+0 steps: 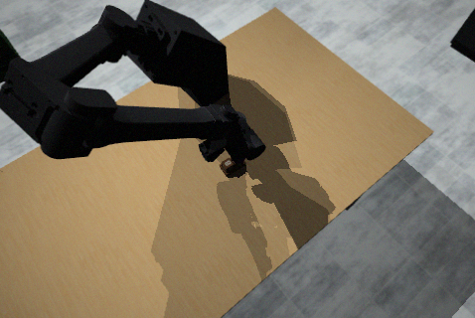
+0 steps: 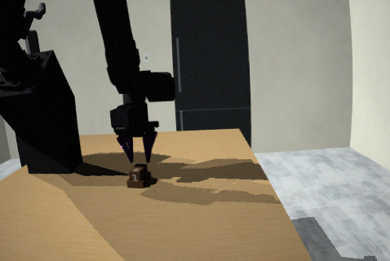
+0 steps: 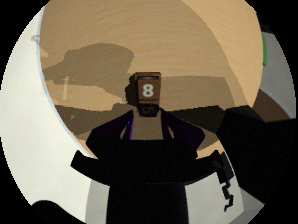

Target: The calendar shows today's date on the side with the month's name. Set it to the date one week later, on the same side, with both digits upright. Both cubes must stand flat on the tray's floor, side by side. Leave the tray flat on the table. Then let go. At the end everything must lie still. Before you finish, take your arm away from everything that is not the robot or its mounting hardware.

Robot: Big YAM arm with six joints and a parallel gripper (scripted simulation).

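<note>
The brown tray is 5 cm below my hand and 2 cm to the right of it.
</note>
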